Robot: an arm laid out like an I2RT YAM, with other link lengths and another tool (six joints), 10 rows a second.
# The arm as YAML. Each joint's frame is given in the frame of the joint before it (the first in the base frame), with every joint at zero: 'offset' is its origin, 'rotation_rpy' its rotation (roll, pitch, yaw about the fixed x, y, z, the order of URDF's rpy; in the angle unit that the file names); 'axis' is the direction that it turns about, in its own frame. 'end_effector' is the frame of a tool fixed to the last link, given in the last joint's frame.
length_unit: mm
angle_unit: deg
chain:
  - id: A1
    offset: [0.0, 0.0, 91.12]
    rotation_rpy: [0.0, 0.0, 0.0]
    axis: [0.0, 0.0, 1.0]
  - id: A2
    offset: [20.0, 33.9, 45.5]
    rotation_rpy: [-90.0, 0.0, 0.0]
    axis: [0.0, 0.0, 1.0]
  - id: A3
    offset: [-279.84, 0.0, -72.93]
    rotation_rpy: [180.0, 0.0, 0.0]
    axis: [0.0, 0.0, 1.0]
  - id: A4
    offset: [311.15, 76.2, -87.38]
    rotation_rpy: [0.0, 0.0, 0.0]
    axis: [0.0, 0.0, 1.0]
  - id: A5
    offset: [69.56, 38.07, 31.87]
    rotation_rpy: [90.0, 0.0, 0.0]
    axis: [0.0, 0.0, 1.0]
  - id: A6
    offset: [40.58, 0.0, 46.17]
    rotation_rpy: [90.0, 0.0, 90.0]
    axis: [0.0, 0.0, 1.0]
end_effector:
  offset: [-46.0, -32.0, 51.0]
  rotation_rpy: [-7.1, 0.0, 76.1]
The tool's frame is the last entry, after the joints.
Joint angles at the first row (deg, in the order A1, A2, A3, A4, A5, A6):
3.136 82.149 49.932 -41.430 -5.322 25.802
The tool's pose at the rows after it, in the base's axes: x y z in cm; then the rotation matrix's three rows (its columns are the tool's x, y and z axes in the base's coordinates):
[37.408 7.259 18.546], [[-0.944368 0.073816 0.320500], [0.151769 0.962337 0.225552], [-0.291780 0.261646 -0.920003]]
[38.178 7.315 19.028], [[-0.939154 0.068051 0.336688], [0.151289 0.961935 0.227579], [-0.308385 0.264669 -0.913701]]
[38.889 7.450 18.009], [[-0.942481 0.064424 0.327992], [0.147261 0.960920 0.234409], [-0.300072 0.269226 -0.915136]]
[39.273 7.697 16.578], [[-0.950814 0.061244 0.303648], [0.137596 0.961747 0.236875], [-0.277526 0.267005 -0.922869]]
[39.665 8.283 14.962], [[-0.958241 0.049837 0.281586], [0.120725 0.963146 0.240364], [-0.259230 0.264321 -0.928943]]
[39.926 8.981 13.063], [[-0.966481 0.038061 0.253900], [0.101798 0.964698 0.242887], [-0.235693 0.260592 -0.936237]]
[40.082 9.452 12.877], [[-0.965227 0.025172 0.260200], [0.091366 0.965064 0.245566], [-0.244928 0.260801 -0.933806]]
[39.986 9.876 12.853], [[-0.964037 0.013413 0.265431], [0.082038 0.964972 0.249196], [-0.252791 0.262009 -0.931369]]
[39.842 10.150 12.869], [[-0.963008 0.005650 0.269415], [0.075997 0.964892 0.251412], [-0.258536 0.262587 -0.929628]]
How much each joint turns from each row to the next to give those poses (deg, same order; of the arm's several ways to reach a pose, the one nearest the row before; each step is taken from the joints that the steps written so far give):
0.001 0.001 1.968 0.066 0.284 -0.131
-0.001 0.939 1.421 0.545 -0.066 -0.044
0.022 2.427 0.393 1.575 -0.415 -0.196
0.262 2.513 0.066 1.048 -0.131 -0.285
0.766 2.820 0.000 1.684 -0.043 -0.217
0.939 3.124 -0.089 1.770 -0.001 -0.154
0.657 0.504 0.023 1.028 0.066 0.022
0.610 -0.131 -0.328 0.677 0.000 0.043
0.416 -0.285 -0.372 0.437 0.021 0.043

